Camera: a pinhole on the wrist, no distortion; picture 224 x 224 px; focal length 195.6 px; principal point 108.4 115.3 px. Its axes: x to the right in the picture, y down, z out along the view. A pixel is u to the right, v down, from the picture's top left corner.
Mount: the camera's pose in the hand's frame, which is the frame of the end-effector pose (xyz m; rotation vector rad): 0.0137 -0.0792 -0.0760 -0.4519 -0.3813 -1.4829
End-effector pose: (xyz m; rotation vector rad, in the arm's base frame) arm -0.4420 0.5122 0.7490 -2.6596 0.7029 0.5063
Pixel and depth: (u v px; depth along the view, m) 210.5 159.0 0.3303
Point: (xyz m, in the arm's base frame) -0.3978 0.6344 0.4614
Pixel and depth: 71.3 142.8 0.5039
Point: -0.5787 0.3839 0.3810
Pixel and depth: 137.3 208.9 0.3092
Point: -0.3751 0.4899 0.4863
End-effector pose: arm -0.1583 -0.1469 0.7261 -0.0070 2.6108 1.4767
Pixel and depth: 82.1 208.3 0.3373
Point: -0.3262 0.0912 0.7279
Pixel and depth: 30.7 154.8 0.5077
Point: -0.2732 0.2606 0.8871
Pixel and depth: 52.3 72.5 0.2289
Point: -0.1216 -0.0244 0.7633
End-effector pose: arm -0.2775 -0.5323 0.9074 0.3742 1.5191 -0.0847
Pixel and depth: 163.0 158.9 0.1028
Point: -0.2649 -0.5801 0.8575
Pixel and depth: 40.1 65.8 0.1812
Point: -0.2126 -0.4900 0.9496
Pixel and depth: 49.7 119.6 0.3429
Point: -0.0647 -0.4025 0.9174
